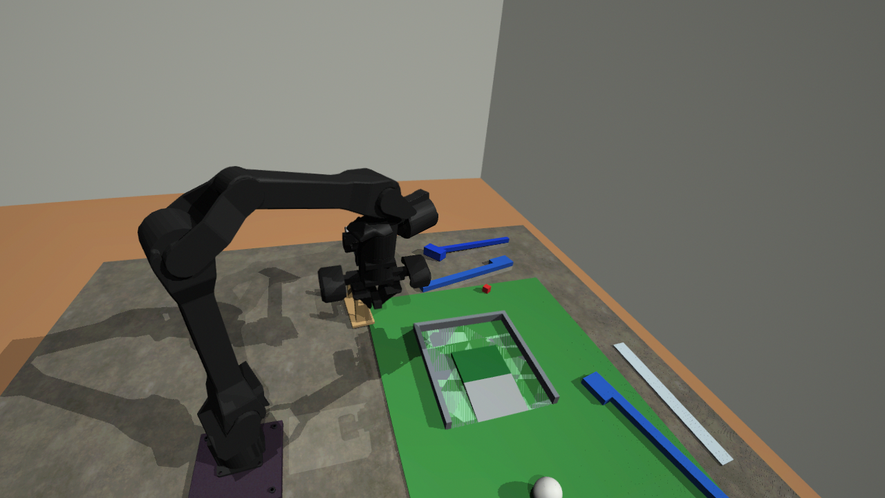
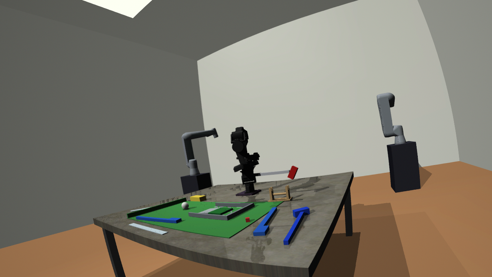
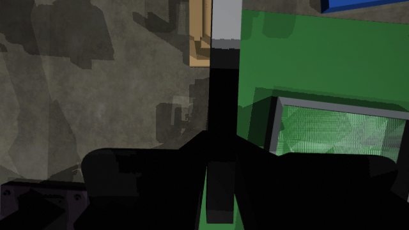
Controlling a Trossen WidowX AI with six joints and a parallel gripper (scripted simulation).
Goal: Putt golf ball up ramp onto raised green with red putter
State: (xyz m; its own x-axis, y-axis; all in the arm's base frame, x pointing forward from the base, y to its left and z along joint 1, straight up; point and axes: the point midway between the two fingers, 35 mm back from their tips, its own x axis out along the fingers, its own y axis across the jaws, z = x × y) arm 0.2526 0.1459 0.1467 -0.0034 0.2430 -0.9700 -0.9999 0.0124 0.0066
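The yellow block lies 47 cm to the right of my gripper tip, 11 cm below it and 8 cm behind it. From my gripper tip the other things lie so: grey-walled frame: 19 cm ahead, 12 cm below, 8 cm to the right; then wooden rack: 14 cm to the left, 9 cm below, 1 cm behind; then red putter: 12 cm to the left, 2 cm above.
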